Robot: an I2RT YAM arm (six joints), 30 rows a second.
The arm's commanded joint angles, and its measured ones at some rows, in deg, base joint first. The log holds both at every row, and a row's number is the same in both.
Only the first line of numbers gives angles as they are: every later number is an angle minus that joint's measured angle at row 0.
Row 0, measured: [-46.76 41.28 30.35 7.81 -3.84 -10.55]
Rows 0 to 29, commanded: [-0.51 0.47 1.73 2.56 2.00 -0.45]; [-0.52 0.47 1.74 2.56 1.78 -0.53]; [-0.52 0.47 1.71 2.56 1.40 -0.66]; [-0.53 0.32 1.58 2.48 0.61 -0.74]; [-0.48 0.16 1.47 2.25 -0.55 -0.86]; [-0.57 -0.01 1.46 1.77 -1.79 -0.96]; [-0.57 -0.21 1.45 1.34 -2.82 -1.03]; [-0.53 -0.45 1.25 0.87 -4.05 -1.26]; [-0.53 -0.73 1.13 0.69 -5.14 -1.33]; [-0.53 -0.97 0.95 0.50 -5.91 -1.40]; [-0.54 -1.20 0.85 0.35 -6.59 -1.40]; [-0.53 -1.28 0.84 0.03 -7.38 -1.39]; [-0.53 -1.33 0.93 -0.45 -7.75 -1.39]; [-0.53 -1.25 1.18 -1.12 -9.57 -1.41]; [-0.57 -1.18 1.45 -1.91 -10.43 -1.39]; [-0.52 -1.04 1.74 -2.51 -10.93 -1.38]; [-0.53 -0.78 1.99 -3.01 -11.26 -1.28]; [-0.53 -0.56 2.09 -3.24 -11.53 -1.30]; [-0.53 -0.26 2.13 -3.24 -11.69 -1.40]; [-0.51 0.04 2.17 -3.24 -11.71 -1.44]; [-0.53 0.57 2.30 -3.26 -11.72 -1.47]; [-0.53 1.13 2.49 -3.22 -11.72 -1.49]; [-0.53 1.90 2.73 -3.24 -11.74 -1.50]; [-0.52 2.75 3.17 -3.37 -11.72 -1.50]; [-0.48 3.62 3.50 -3.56 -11.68 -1.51]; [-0.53 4.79 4.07 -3.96 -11.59 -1.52]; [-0.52 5.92 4.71 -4.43 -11.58 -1.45]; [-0.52 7.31 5.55 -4.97 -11.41 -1.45]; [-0.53 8.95 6.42 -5.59 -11.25 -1.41]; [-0.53 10.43 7.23 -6.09 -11.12 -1.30]
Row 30, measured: [0.00 7.82 4.48 -4.00 -10.33 -1.11]
